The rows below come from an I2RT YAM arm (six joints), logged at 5 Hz.
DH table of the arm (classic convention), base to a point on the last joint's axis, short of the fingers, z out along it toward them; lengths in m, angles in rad. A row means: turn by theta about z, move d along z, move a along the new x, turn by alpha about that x. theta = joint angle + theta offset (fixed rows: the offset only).
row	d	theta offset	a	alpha
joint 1	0.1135	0	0.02	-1.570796
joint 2	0	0	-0.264	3.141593
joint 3	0	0.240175	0.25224	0
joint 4	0	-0.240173	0.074	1.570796
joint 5	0	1.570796	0	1.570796
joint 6	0.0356	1.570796	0	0
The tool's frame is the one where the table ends.
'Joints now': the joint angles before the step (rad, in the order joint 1, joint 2, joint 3, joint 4, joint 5, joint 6). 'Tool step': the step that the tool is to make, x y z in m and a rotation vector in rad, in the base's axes. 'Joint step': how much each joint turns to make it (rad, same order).
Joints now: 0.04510, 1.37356, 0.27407, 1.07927, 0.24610, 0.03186
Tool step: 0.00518, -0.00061, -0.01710, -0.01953, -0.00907, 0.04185
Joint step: -0.01079, 0.13883, -0.01638, 0.16811, -0.05236, -0.02110
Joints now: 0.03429, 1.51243, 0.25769, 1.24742, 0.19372, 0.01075
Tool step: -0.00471, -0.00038, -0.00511, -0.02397, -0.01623, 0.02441
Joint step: -0.00520, 0.03136, -0.02889, 0.08013, -0.02967, -0.02479
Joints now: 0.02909, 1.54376, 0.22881, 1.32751, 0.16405, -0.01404
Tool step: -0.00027, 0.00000, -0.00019, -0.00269, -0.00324, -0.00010
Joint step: 0.00005, 0.00328, -0.00180, 0.00870, 0.00011, -0.00282
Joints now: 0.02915, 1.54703, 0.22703, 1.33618, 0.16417, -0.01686
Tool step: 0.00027, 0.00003, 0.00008, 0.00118, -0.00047, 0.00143
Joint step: -0.00013, 0.00070, 0.00105, -0.00004, -0.00154, 0.00121
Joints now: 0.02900, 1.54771, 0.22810, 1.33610, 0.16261, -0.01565
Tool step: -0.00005, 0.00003, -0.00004, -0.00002, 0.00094, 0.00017
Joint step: 0.00012, -0.00067, -0.00011, -0.00150, -0.00005, 0.00001
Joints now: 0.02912, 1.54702, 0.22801, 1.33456, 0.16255, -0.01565
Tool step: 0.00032, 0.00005, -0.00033, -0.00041, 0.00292, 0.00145
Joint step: -0.00005, 0.00134, 0.00114, -0.00268, -0.00150, -0.00031
